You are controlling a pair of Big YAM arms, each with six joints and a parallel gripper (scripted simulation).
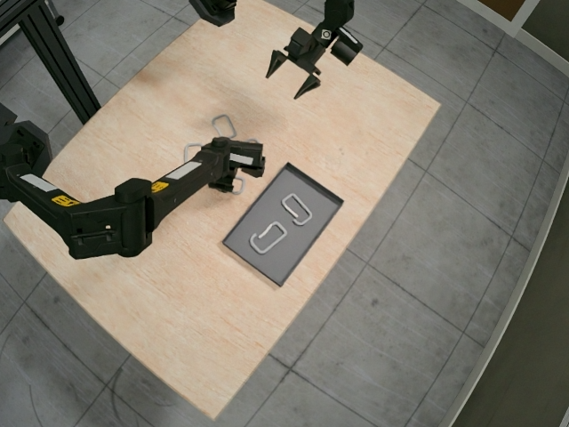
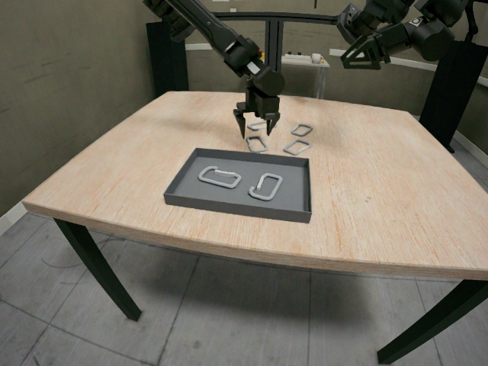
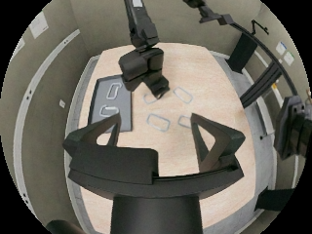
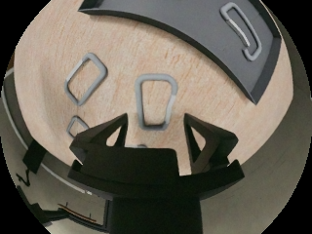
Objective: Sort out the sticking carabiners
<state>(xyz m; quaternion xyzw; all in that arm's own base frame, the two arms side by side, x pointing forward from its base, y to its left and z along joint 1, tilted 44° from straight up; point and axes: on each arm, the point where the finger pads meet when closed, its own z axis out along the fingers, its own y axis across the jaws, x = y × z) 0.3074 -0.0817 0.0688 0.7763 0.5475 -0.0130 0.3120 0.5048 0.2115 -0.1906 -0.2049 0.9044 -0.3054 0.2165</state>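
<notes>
My right gripper is now 200 mm short of the grey tray, 20 mm to the right of it and 30 mm above it.
</notes>
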